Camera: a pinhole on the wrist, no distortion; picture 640 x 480 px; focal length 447.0 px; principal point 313.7 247.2 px. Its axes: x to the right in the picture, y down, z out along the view. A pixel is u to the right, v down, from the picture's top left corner.
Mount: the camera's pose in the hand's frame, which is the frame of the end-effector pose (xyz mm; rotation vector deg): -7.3 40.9 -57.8 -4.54 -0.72 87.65
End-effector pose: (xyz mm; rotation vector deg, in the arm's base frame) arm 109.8 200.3 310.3 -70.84 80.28 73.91
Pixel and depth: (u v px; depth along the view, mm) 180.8 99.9 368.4
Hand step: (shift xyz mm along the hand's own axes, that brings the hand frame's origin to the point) 87.9 -57.0 321.4
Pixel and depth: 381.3 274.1 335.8
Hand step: -44.8 107.1 273.8
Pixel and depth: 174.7 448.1 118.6
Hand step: -68.9 11.4 58.8
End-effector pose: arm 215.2 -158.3 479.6 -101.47 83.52 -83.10
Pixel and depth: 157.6 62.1 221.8
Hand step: 68.3 -30.3 172.1
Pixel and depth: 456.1 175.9 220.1
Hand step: 17.9 119.2 160.9
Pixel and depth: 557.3 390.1 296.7
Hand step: -112.4 219.0 225.8
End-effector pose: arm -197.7 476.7 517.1 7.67 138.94 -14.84
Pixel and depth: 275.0 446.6 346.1
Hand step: -182.6 32.2 279.4
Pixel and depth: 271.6 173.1 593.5
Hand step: 54.2 7.3 542.3
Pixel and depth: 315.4 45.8 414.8
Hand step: 155.2 53.4 367.0
